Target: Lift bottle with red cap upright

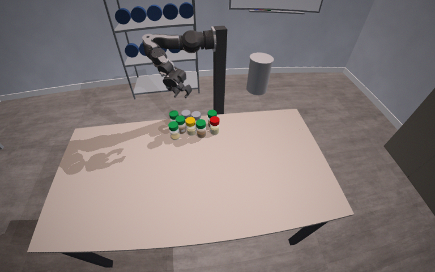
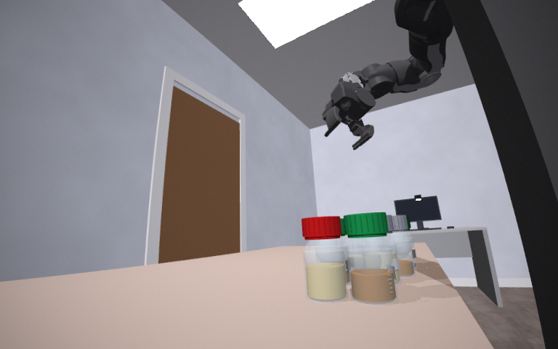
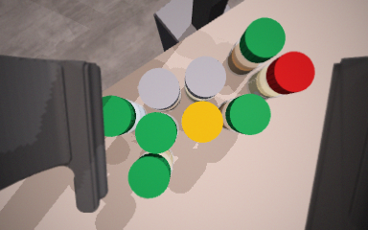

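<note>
The yellow-capped bottle is 23 cm below my hand, 2 cm to the left of it and 1 cm ahead of it.
</note>
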